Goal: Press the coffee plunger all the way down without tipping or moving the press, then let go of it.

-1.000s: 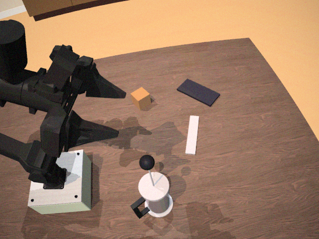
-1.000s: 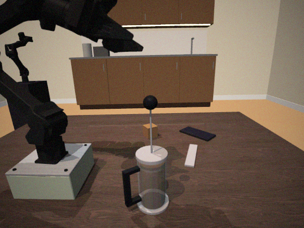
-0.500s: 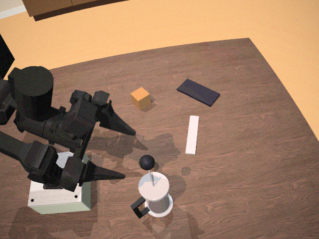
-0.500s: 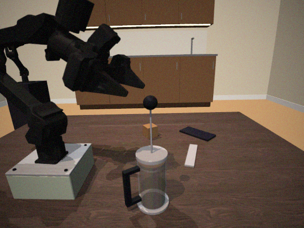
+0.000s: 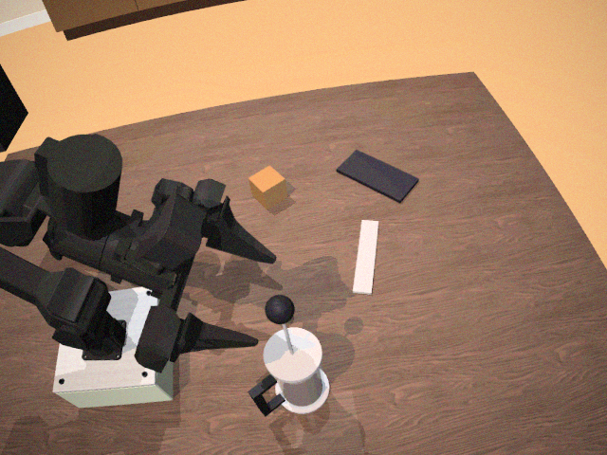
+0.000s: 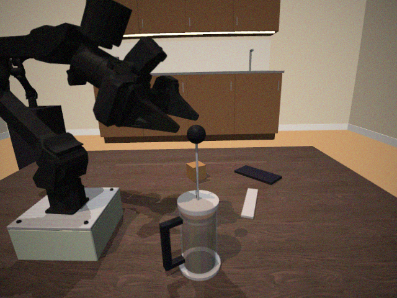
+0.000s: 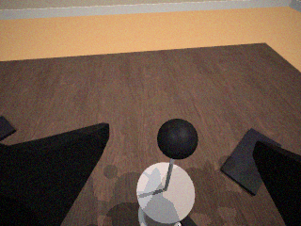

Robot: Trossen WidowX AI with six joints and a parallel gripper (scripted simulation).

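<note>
Right now the coffee press is 10 mm to the right of my gripper tip and 140 mm below it. Also, from my gripper tip: white bar 130 mm ahead, 220 mm to the left, 260 mm below; orange cube 30 mm behind, 380 mm to the left, 240 mm below.
</note>
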